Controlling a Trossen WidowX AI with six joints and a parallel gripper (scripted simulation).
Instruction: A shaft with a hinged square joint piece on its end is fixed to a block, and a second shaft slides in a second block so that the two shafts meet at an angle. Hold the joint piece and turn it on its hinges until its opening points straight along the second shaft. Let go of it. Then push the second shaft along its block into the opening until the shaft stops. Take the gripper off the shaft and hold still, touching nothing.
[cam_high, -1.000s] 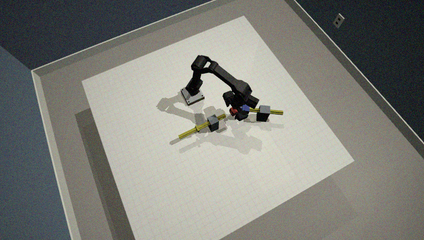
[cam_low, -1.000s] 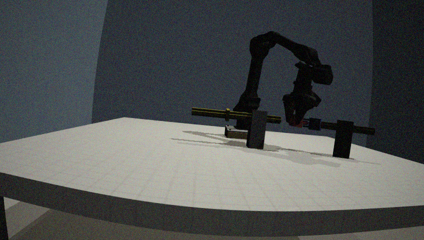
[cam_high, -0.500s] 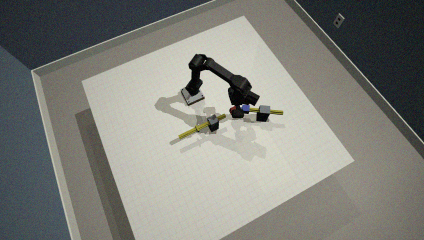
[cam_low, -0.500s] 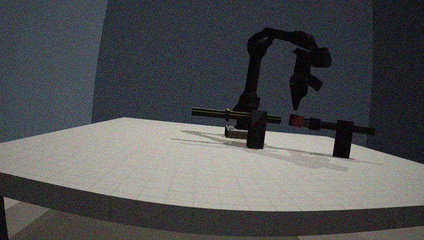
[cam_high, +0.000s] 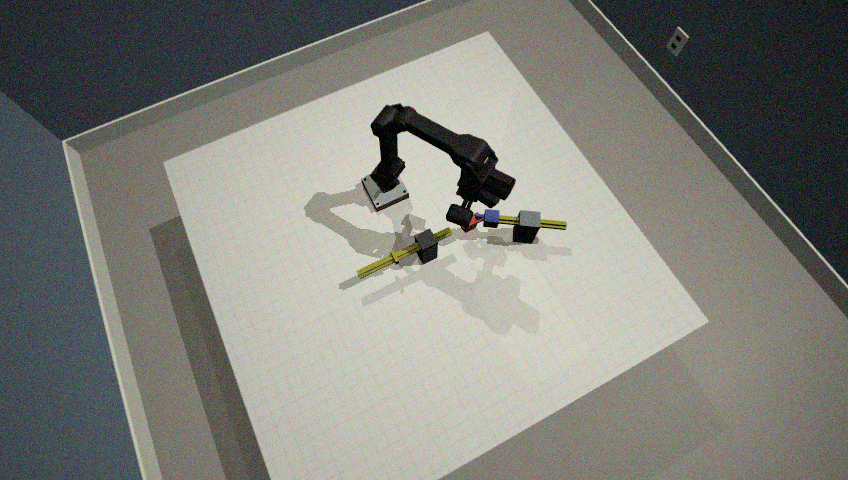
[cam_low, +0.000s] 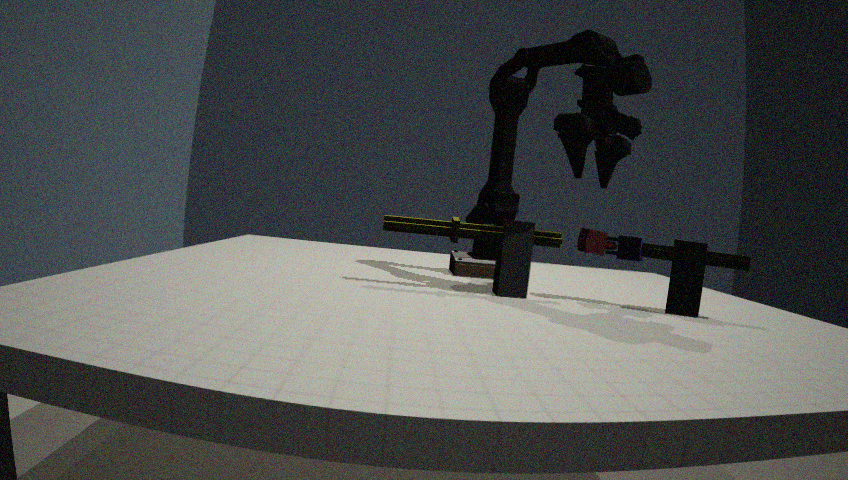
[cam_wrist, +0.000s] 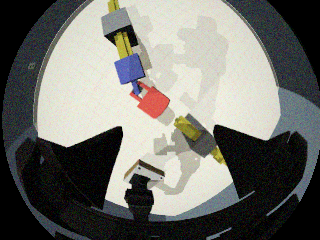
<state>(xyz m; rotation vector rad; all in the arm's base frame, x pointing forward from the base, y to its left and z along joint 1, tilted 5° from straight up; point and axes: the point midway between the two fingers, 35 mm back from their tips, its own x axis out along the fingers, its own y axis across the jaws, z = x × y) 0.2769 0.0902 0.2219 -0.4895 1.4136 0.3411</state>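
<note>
Now: gripper tip 10 cm above the red joint piece and 2 cm to the right of it.
</note>
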